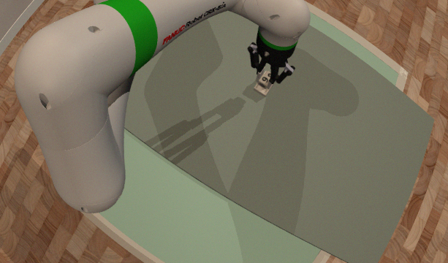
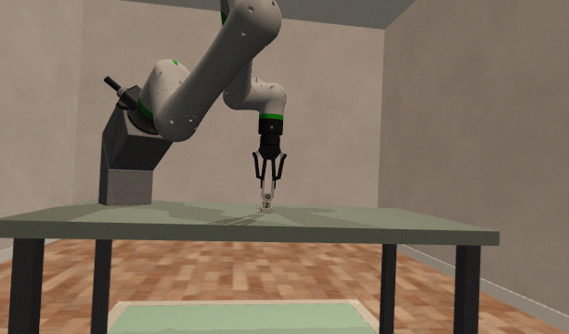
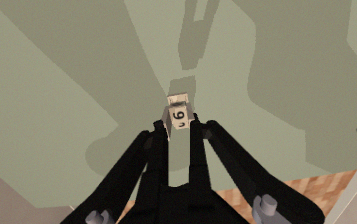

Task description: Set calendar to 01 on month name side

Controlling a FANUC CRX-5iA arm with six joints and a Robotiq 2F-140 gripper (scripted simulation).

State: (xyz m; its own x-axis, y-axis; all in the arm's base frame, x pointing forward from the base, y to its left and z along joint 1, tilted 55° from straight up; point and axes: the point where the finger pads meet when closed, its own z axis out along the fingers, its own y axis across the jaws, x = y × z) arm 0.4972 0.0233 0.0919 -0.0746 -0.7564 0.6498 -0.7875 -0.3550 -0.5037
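Right now the calendar tray is 2 cm to the left of my hand and 8 cm below it.
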